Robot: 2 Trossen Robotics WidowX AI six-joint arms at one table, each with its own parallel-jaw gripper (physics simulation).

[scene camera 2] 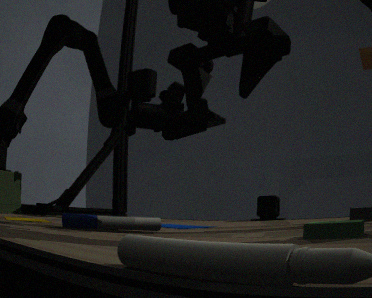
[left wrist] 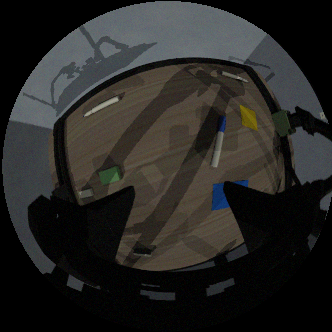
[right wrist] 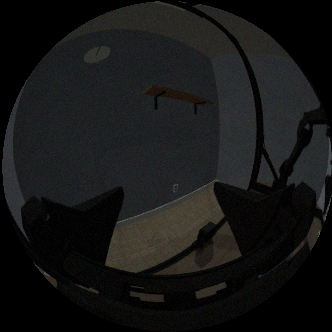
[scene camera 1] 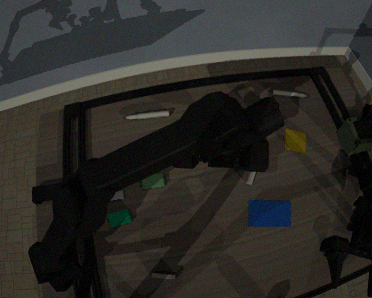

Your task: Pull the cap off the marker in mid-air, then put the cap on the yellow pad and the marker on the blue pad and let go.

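Frame: origin at the left arm's base, x ahead, y left, z up, level; metres.
Where they show: left gripper, fingertip midpoint: [scene camera 2: 215, 102] [left wrist: 179, 188]; right gripper, fingertip midpoint: [scene camera 2: 215, 125] [right wrist: 168, 189] [scene camera 1: 352, 293]; left arm's base at its link origin: [right wrist: 281, 183] [scene camera 1: 56, 266]; right arm's base at its link origin: [left wrist: 290, 120] [scene camera 1: 363, 129].
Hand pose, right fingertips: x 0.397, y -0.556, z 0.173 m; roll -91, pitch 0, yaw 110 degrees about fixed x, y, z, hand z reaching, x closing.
Each offset is from my right fingertips to the centre of the thing. "spot": to the spot under its first point.
The marker {dx +0.205, dy +0.362, dz -0.218 m} [scene camera 2: 129, 223] [left wrist: 218, 145] lies flat with its blue cap {dx +0.249, dy +0.376, dz -0.218 m} [scene camera 2: 80, 221] [left wrist: 222, 123] on; in scene camera 1 its white end {spot: dx +0.152, dy +0.343, dz -0.210 m} [scene camera 1: 251, 178] shows below the left arm, which hides the cap. The yellow pad {dx +0.358, dy +0.301, dz -0.227 m} [scene camera 1: 295, 141] [scene camera 2: 26, 219] [left wrist: 248, 118] lies near the cap end. The blue pad {dx +0.111, dy +0.237, dz -0.227 m} [scene camera 1: 269, 213] [scene camera 2: 186, 226] [left wrist: 216, 197] lies near the white end, partly behind a finger in the left wrist view. My left gripper [left wrist: 179, 188] is open and empty, high above the table, pointing down. My right gripper [right wrist: 168, 189] [scene camera 1: 353, 285] is open and empty, raised, facing the wall.
A white pen {dx +0.112, dy +0.710, dz -0.218 m} [scene camera 1: 147, 115] [scene camera 2: 205, 257] [left wrist: 102, 106] and a grey-white pen {dx +0.508, dy +0.404, dz -0.218 m} [scene camera 1: 290, 93] [left wrist: 234, 76] lie near the far edge. A green block {dx -0.026, dy +0.545, dz -0.220 m} [scene camera 1: 153, 181] [scene camera 2: 333, 229] [left wrist: 110, 175], a teal block {dx -0.167, dy +0.540, dz -0.220 m} [scene camera 1: 119, 218] and a dark eraser-like piece {dx -0.205, dy +0.344, dz -0.216 m} [scene camera 1: 164, 275] lie to the left and front.
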